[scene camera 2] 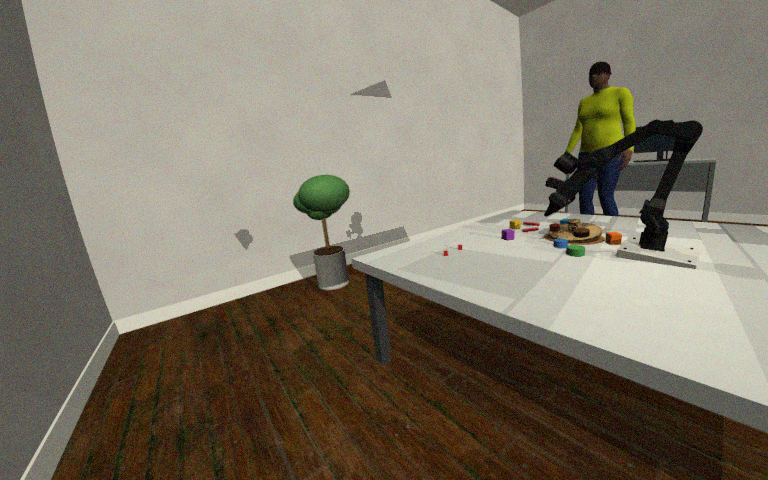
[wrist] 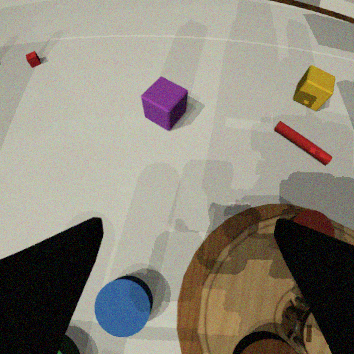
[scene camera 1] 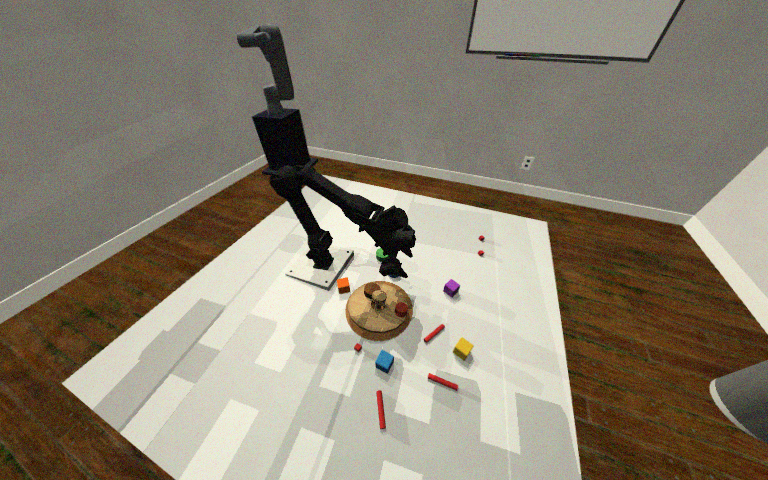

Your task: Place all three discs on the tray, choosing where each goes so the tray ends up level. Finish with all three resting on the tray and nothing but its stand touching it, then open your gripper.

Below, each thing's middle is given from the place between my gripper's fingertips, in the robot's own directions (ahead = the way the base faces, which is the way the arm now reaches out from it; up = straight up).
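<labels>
The yellow cube (wrist: 315,86) is 200 mm ahead of my hand, 190 mm to the right of it and 90 mm below it; going by their middles, it is the farthest from my gripper of the things named here. The purple cube (wrist: 164,102) is also 90 mm below my hand, but 160 mm ahead of it and 20 mm to the left of it. I find the tray stand (scene camera 1: 361,332) 80 mm behind my hand, 110 mm to the right of it and 80 mm below it. As for the blue disc (wrist: 122,306), my gripper is 100 mm above it, 60 mm past it and 50 mm to the right of it.
</labels>
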